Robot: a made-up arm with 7 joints. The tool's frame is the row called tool. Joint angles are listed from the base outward.
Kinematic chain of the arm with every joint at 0, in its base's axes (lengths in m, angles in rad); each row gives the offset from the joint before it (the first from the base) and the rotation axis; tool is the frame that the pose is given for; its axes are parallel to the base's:
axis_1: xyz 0 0 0.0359 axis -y
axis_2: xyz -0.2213 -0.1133 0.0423 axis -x
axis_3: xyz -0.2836 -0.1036 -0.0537 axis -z
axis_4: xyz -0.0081 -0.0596 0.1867 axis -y
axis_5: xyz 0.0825 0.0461 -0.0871 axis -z
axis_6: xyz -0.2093 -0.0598 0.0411 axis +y
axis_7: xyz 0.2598 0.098 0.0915 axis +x
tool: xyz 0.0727 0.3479 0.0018
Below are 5 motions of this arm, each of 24 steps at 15 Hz.
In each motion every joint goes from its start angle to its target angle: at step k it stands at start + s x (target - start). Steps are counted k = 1, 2, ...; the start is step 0. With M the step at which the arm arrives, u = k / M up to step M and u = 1 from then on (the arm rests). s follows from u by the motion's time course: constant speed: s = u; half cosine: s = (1 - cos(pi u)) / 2; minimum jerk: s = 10 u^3 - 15 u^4 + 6 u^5.
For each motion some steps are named. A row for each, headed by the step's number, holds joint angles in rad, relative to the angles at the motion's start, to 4 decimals.
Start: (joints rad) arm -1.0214 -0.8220 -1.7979 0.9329 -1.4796 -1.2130 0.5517
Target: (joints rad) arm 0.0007 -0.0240 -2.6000 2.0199 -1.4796 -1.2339 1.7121
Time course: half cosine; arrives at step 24
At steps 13, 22, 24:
13: 0.5778 0.4511 -0.4534 0.6144 0.0000 -0.0118 0.6559
22: 1.0047 0.7844 -0.7884 1.0685 0.0000 -0.0205 1.1406
24: 1.0221 0.7980 -0.8021 1.0870 0.0000 -0.0209 1.1604

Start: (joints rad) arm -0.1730 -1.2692 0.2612 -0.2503 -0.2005 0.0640 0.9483
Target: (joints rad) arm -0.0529 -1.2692 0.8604 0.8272 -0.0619 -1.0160 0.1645
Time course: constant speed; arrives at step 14
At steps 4, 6, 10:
4: 0.0343 0.0000 0.1712 0.3079 0.0396 -0.3086 -0.2239
6: 0.0515 0.0000 0.2568 0.4618 0.0594 -0.4629 -0.3359
10: 0.0858 0.0000 0.4280 0.7696 0.0990 -0.7714 -0.5599

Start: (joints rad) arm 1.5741 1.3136 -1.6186 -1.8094 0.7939 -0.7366 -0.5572
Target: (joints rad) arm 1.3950 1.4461 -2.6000 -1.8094 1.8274 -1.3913 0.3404
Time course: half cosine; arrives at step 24
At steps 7, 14, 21, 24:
7: -0.0350 0.0259 -0.1920 0.0000 0.2022 -0.1281 0.1756
14: -0.1127 0.0834 -0.6177 0.0000 0.6505 -0.4121 0.5650
21: -0.1723 0.1275 -0.9440 0.0000 0.9942 -0.6298 0.8634
24: -0.1791 0.1325 -0.9814 0.0000 1.0335 -0.6547 0.8976

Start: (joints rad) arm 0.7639 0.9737 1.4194 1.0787 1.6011 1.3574 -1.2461
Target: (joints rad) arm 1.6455 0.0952 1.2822 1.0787 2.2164 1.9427 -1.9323
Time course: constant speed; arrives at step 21
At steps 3, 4, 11, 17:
3: 0.1259 -0.1255 -0.0196 0.0000 0.0879 0.0836 -0.0980
4: 0.1679 -0.1673 -0.0261 0.0000 0.1172 0.1115 -0.1307
11: 0.4618 -0.4602 -0.0719 0.0000 0.3223 0.3066 -0.3594
17: 0.7137 -0.7112 -0.1111 0.0000 0.4981 0.4738 -0.5555

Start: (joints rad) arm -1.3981 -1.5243 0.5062 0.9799 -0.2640 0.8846 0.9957
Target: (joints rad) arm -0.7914 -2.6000 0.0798 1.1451 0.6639 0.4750 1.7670
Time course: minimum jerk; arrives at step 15
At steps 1, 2, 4, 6, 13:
1: 0.0016 -0.0029 -0.0011 0.0004 0.0025 -0.0011 0.0021
2: 0.0117 -0.0207 -0.0082 0.0032 0.0178 -0.0079 0.0148
4: 0.0739 -0.1311 -0.0520 0.0201 0.1131 -0.0499 0.0940
6: 0.1926 -0.3415 -0.1354 0.0524 0.2946 -0.1300 0.2448
13: 0.5950 -1.0550 -0.4182 0.1620 0.9101 -0.4017 0.7565

